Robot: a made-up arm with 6 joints. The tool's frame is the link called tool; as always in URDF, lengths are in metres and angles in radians. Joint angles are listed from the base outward. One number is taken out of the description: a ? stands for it. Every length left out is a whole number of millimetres.
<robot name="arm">
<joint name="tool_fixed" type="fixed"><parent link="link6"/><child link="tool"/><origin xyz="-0.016 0.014 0" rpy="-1.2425 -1.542 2.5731"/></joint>
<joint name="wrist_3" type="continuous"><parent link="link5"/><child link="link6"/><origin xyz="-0.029 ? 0" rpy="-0.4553 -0.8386 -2.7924"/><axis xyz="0 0 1"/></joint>
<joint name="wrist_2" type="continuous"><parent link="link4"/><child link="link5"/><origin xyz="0.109 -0.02 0" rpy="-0.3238 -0.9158 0.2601"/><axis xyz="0 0 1"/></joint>
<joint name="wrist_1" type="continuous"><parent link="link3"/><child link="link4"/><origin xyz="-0.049 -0.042 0" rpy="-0.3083 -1.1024 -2.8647"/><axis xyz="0 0 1"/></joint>
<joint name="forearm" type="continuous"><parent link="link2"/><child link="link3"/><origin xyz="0.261 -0.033 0" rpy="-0.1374 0.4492 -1.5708"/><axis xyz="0 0 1"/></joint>
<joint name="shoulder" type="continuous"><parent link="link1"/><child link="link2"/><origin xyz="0.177 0.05 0" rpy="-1.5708 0 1.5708"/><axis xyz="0 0 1"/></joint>
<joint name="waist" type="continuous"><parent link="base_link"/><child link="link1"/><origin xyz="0.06 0.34 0.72" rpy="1.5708 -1.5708 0"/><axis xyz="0 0 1"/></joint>
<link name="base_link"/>
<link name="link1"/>
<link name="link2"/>
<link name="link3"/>
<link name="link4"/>
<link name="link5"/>
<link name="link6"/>
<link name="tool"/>
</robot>
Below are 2 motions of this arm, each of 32 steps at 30 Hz.
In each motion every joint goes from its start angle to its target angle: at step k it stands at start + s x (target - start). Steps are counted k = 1, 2, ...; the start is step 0. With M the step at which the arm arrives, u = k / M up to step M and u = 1 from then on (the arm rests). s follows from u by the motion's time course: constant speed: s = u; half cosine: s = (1 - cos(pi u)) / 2; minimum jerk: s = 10 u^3 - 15 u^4 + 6 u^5.
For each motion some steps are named. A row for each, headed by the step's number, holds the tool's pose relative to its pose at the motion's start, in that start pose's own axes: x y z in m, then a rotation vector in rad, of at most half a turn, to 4 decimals.
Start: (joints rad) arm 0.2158 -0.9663 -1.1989 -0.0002 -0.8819 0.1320
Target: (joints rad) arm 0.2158 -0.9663 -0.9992 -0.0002 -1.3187 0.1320
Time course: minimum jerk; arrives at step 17
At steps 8, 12, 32:
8: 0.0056 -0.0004 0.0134 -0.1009 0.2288 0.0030
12: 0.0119 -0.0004 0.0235 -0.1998 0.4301 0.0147
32: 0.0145 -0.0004 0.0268 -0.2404 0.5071 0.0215

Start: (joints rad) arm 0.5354 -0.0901 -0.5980 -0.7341 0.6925 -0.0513
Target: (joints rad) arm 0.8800 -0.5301 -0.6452 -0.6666 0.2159 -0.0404
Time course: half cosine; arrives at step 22
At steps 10, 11, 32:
10: 0.0655 0.0600 -0.0324 -0.1267 0.0389 -0.2410
11: 0.0777 0.0682 -0.0371 -0.1459 0.0489 -0.2830
32: 0.1705 0.1089 -0.0662 -0.2636 0.1464 -0.5904

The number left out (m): 0.044
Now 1 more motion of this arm.
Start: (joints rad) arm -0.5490 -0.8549 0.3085 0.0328 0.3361 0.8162
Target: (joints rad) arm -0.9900 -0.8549 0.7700 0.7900 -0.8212 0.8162
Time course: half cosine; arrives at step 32
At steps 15, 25, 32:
15: 0.0781 0.0463 0.0580 -0.0422 0.3848 -0.4974
25: 0.1702 0.0703 0.0921 -0.0851 0.8022 -0.9315
32: 0.1944 0.0732 0.0973 -0.0918 0.9150 -1.0343

